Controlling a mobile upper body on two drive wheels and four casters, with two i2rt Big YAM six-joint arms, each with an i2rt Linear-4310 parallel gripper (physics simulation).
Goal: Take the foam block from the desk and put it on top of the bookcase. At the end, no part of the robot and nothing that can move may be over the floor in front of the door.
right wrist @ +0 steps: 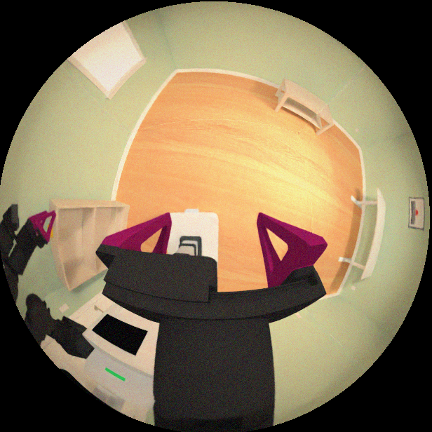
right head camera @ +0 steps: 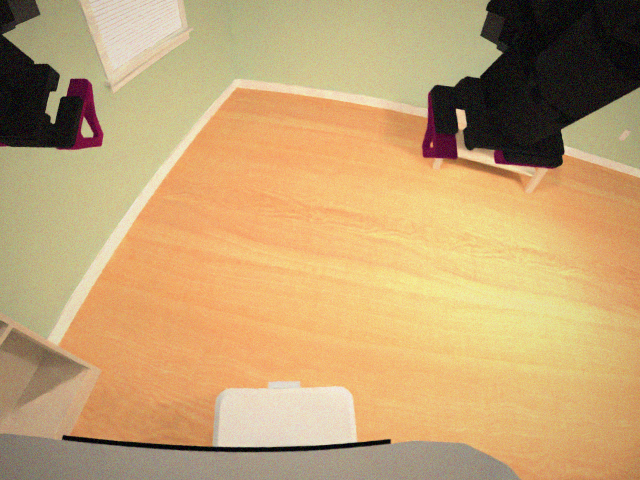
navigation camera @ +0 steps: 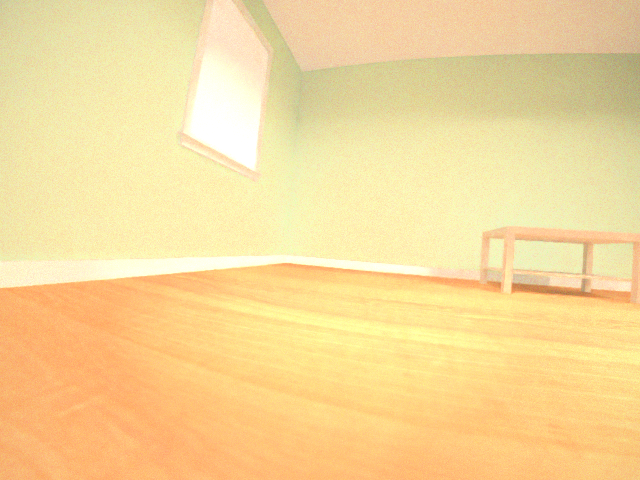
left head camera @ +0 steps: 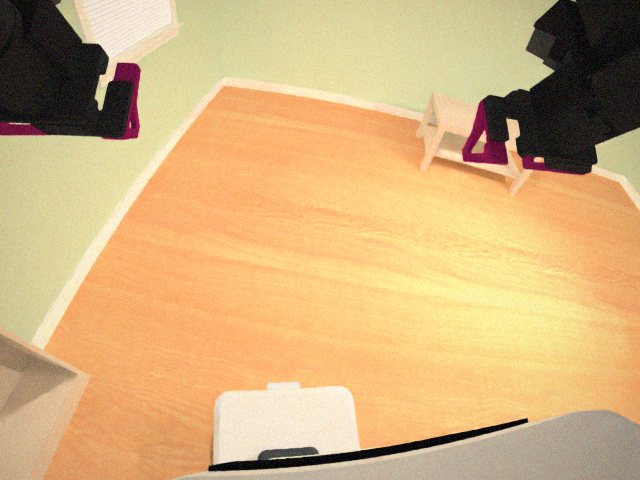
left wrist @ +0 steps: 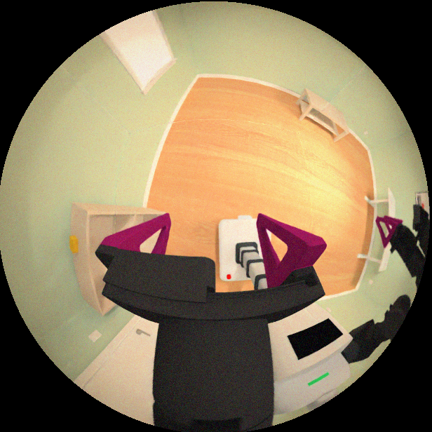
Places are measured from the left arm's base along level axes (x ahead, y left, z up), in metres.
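Where they show: left gripper, fingertip midpoint: (right head camera: 64, 139) (left head camera: 93, 130); right gripper, fingertip midpoint: (right head camera: 461, 154) (left head camera: 495, 160).
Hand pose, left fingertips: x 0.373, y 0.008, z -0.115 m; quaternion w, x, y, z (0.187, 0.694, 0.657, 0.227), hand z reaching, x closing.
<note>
After its pixels a point has its place.
The yellow foam block (left wrist: 74, 244) lies on top of the bookcase (left wrist: 82, 225) (left head camera: 62, 403) {x 0.275, y 0.724, z -1.310 m} (right head camera: 74, 397) {x 0.268, y 0.720, z -1.312 m} at the left of the left wrist view; in the right wrist view it is mostly hidden behind the left gripper. My left gripper (left head camera: 72, 133) {x 0.373, y 0.008, z -0.115 m} (right head camera: 38, 146) (left wrist: 213, 217) and right gripper (left head camera: 514, 164) {x 0.360, y -0.450, z -0.124 m} (right head camera: 475, 157) {x 0.360, y -0.450, z -0.124 m} (right wrist: 214, 217) are open and empty, apart from block and bookcase. The door (left wrist: 120, 362) shows at the lower left of the left wrist view; the floor in front of it is largely hidden. A white-legged table (left wrist: 385, 250) (right wrist: 372, 235), perhaps the desk, stands at the right.
A low wooden table (left head camera: 454, 116) {x 2.074, y -1.566, z -0.960 m} (left wrist: 320, 110) (right wrist: 302, 100) (navigation camera: 563, 235) {x 1.845, y -1.740, z -1.001 m} stands by the far wall. A window (left head camera: 129, 25) {x 1.975, y 0.632, z -0.449 m} (right head camera: 139, 33) {x 1.975, y 0.632, z -0.455 m} (navigation camera: 227, 93) {x 1.969, y 0.633, z -0.114 m} is in the wall at the left. My white base (left head camera: 284, 421) {x 0.200, y -0.219, z -1.150 m} (right head camera: 284, 415) {x 0.217, y -0.225, z -1.150 m} is at the bottom of the head views.
</note>
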